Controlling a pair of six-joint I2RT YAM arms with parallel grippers.
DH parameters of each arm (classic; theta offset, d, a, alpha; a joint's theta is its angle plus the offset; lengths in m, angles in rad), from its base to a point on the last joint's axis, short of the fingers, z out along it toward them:
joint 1: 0 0.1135 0.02 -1.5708
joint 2: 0 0 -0.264 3.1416
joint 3: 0.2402 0 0.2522 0
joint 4: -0.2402 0 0.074 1.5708
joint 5: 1.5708 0 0 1.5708
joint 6: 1.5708 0.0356 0 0
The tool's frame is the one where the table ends.
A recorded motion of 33 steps. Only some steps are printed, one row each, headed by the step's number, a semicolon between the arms.
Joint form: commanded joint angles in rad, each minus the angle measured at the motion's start. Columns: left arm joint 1, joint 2, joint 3, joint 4, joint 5, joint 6; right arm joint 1, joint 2, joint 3, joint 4, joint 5, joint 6.
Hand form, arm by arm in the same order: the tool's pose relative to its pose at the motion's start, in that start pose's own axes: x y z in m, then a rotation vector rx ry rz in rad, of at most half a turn. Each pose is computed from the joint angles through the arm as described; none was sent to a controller.
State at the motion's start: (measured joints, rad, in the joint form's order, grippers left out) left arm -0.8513 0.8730 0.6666 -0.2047 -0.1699 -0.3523; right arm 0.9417 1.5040 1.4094 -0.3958 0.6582 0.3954
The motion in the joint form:
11: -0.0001 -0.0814 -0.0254 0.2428 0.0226 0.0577; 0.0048 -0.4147 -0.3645 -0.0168 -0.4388 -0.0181
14: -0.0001 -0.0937 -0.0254 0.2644 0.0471 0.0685; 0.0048 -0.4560 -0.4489 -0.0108 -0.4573 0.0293
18: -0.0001 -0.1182 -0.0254 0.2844 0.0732 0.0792; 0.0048 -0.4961 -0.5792 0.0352 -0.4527 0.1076
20: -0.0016 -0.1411 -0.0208 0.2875 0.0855 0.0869; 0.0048 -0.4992 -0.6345 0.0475 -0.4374 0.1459
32: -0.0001 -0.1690 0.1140 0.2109 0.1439 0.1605; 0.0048 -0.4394 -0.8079 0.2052 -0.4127 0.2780
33: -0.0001 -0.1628 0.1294 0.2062 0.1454 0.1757; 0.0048 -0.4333 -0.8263 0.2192 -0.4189 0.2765
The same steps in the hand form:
11: -0.0245 -0.0063 -0.0198 0.1151 -0.2726 0.0101; 0.0427 -0.0576 -0.0723 -0.4222 0.1378 -0.0055
14: -0.0274 -0.0076 -0.0236 0.1473 -0.2980 0.0194; 0.0632 -0.0650 -0.0719 -0.4223 0.1862 0.0251
18: -0.0312 -0.0087 -0.0306 0.1839 -0.3335 0.0281; 0.0950 -0.0737 -0.0661 -0.3930 0.2371 0.0833
20: -0.0344 -0.0094 -0.0375 0.2048 -0.3594 0.0343; 0.1113 -0.0771 -0.0612 -0.3582 0.2698 0.1036
32: -0.0677 -0.0180 -0.0683 0.2682 -0.4361 0.1087; 0.1631 -0.0803 -0.0378 -0.2835 0.3386 0.1993
33: -0.0713 -0.0191 -0.0696 0.2674 -0.4422 0.1234; 0.1690 -0.0810 -0.0361 -0.2839 0.3499 0.1935

